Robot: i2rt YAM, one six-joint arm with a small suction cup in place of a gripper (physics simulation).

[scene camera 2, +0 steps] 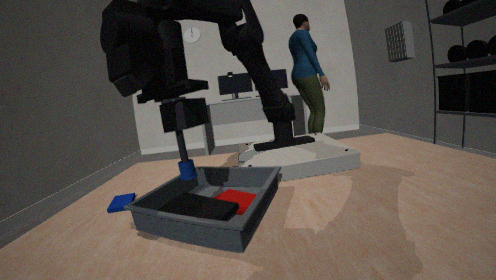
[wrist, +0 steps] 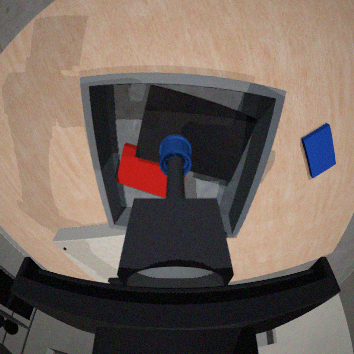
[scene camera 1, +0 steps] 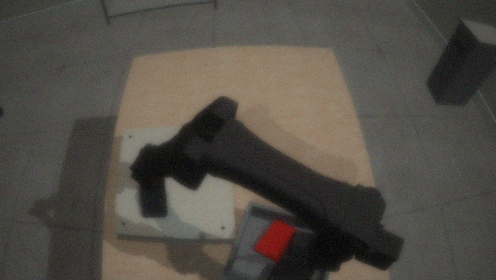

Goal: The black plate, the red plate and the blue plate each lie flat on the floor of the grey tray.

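Pixels of known places: hand at its tool point: [scene camera 2: 189,177] [wrist: 174,148]; arm's base at its link origin: [scene camera 2: 284,144] [scene camera 1: 152,181].
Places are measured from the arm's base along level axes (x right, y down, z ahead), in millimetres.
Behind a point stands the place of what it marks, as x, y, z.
Observation:
The grey tray [scene camera 1: 240,240] @(176, 2, 205) [scene camera 2: 187,234] @(264, 27, 414) [wrist: 175,78] @(275, -5, 411) stands on the table. The red plate [scene camera 1: 276,240] @(183, 32, 293) [scene camera 2: 237,200] @(181, 32, 302) [wrist: 142,172] @(173, 32, 303) lies in it, partly covered by the black plate [scene camera 2: 200,204] @(251, 24, 318) [wrist: 215,131] @(295, 27, 329). The black plate is also in the tray, and its edge overlaps the red plate and seems to rest on it. The blue plate [scene camera 2: 121,202] @(458, 35, 249) [wrist: 320,151] @(462, 35, 240) lies flat on the table outside the tray. My gripper, a blue suction cup [scene camera 2: 188,172] [wrist: 175,147], is open and bears nothing. It hangs above the tray; the arm hides it in scene camera 1.
The arm's pale base plate [scene camera 1: 200,210] @(86, 4, 121) [scene camera 2: 320,162] @(-33, 12, 212) stands close to the tray on the wooden table [scene camera 1: 240,75] @(-375, 45, 280). The tray's raised walls surround the black and red plates. A person [scene camera 2: 305,55] and a desk with monitors [scene camera 2: 235,85] stand in the background.

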